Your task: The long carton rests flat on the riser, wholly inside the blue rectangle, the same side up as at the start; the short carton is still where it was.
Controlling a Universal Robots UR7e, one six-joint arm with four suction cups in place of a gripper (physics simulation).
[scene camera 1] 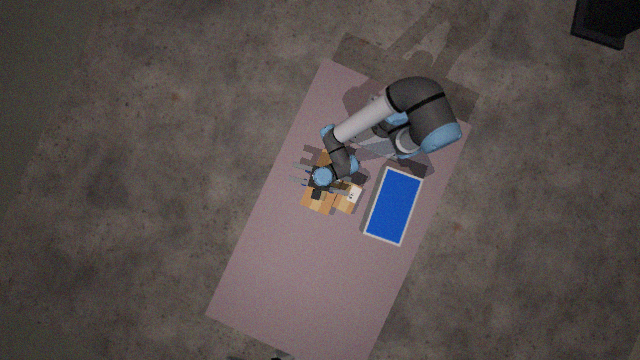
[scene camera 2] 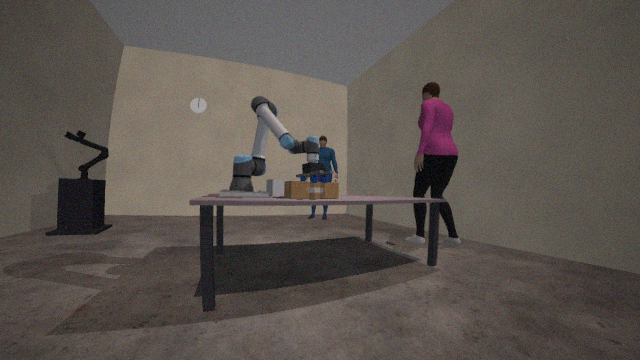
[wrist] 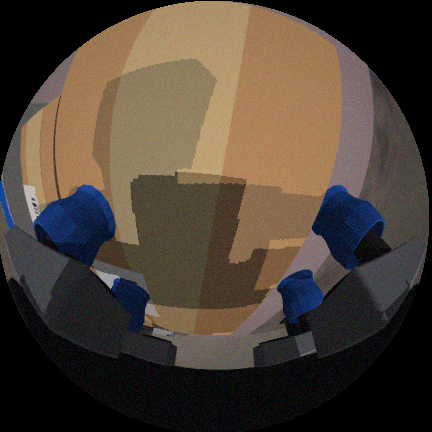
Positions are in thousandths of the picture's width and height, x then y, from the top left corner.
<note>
The table carries a blue rectangle (scene camera 1: 616,543). Further things: my suction head (wrist: 182,520).
</note>
